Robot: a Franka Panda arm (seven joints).
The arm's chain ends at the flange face. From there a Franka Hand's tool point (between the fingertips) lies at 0.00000 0.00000 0.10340 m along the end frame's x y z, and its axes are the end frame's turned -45 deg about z.
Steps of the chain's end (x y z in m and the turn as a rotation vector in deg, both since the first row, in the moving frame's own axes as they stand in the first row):
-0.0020 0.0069 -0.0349 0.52 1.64 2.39
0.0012 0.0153 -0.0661 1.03 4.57 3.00
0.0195 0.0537 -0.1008 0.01 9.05 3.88
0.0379 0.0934 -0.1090 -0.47 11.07 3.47
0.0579 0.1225 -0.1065 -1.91 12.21 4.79
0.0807 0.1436 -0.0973 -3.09 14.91 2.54
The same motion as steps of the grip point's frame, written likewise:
-0.0036 0.0050 -0.0349 -0.79 1.53 2.39
-0.0030 0.0164 -0.0664 -2.50 3.96 3.00
-0.0131 0.0636 -0.1021 -6.39 6.41 3.88
-0.0263 0.1079 -0.1109 -8.16 7.50 3.47
-0.0334 0.1460 -0.1089 -9.98 7.28 4.79
-0.0301 0.1816 -0.1009 -12.73 8.36 2.54

